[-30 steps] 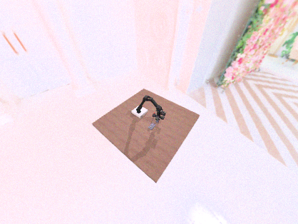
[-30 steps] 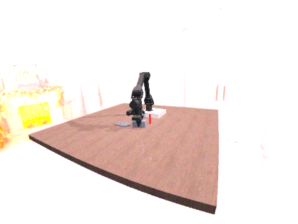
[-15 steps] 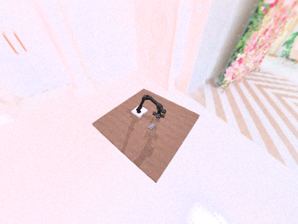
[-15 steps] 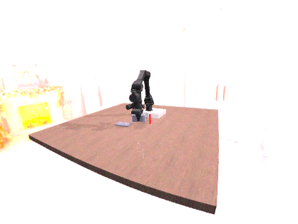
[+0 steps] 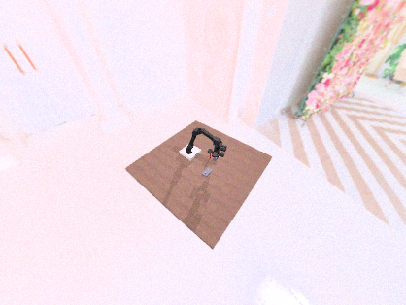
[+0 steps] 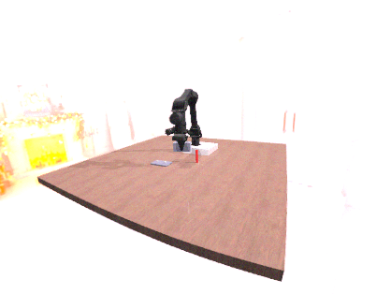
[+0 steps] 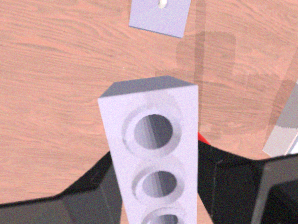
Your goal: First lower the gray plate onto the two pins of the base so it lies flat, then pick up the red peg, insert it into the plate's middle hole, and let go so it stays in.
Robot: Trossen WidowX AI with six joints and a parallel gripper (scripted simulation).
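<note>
The gray base lies 160 mm to the right of my gripper tip, 100 mm below it and 20 mm ahead of it. Also, from my gripper tip: gray plate (30 mm above); then red peg (110 mm behind, 70 mm below, 20 mm to the left).
</note>
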